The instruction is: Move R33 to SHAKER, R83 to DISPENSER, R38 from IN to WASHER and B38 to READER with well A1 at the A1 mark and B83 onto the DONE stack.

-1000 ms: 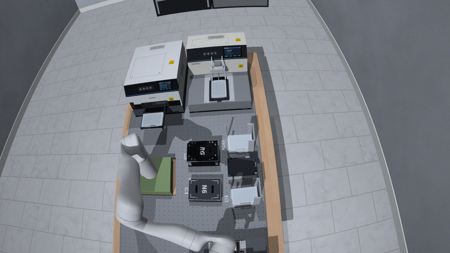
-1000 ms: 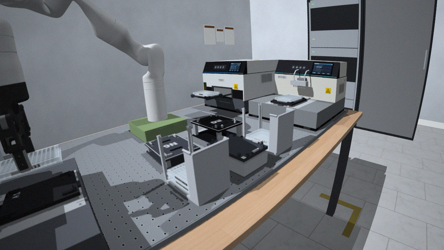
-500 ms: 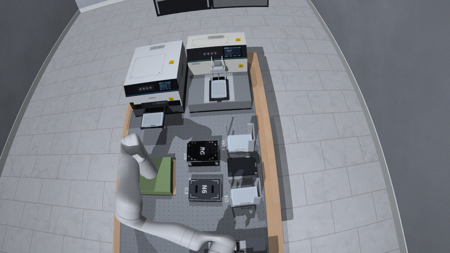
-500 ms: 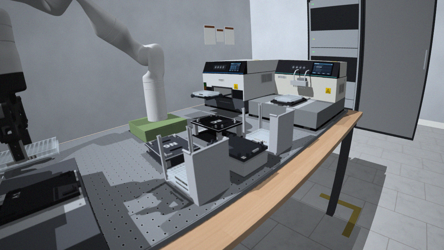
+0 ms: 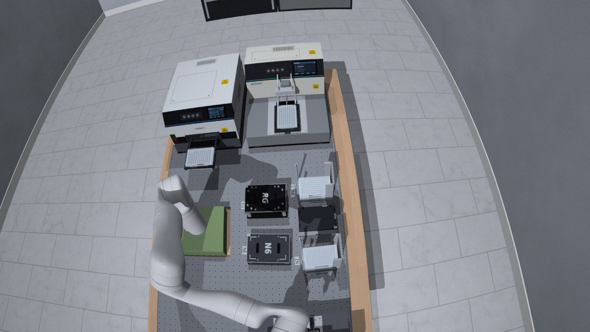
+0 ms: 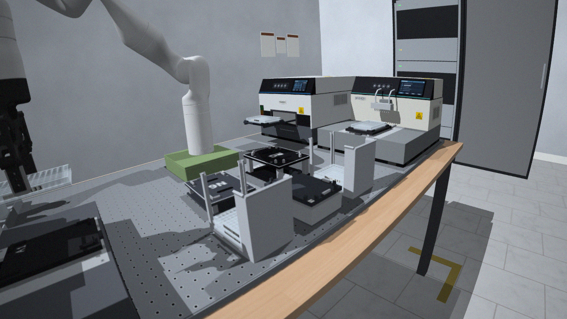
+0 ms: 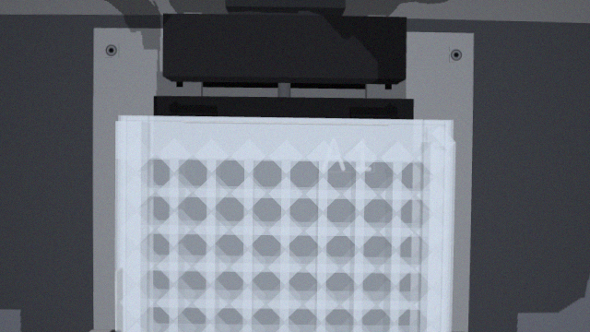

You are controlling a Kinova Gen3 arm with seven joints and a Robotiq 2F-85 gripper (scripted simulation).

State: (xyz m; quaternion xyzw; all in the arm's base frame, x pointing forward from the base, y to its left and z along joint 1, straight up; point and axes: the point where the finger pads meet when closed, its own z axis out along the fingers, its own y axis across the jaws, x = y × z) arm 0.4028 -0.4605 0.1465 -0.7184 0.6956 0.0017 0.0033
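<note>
Now: hand 9 cm to the left of the dispenser head and 8 cm above it. Also, from my hand: RG nest: 12 cm behind, 57 cm to the left, 13 cm below; then plate R38: 8 cm ahead, 33 cm to the left, 16 cm below; then plate R33: 1 cm below.
</note>
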